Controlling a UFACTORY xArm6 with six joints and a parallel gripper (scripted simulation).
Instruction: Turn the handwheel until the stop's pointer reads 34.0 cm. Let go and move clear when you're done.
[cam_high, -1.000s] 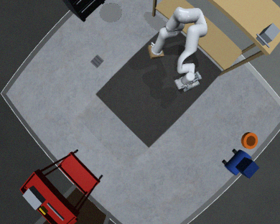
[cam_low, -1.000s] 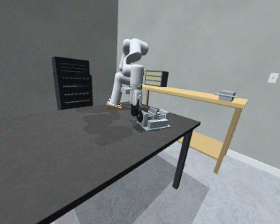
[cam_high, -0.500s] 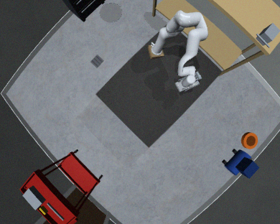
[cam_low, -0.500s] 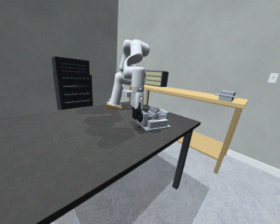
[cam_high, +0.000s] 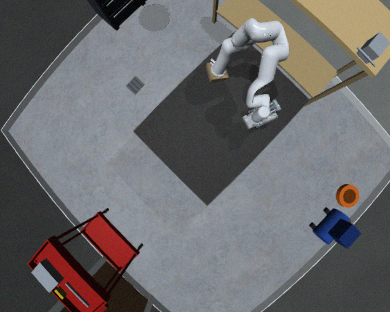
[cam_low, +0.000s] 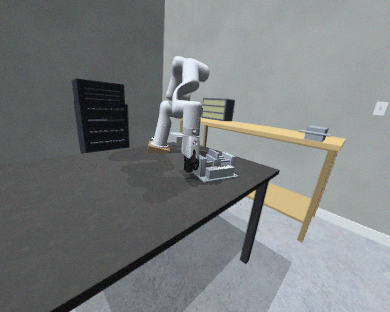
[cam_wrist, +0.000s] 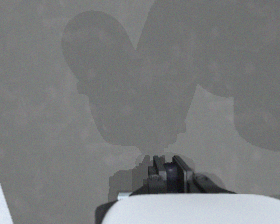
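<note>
My gripper is now 140 mm to the right of the sliding stop, 40 mm short of it and 30 mm below it. The rest, counted from my hand: upright knob: 10 mm to the left; handwheel: 20 mm to the left.
</note>
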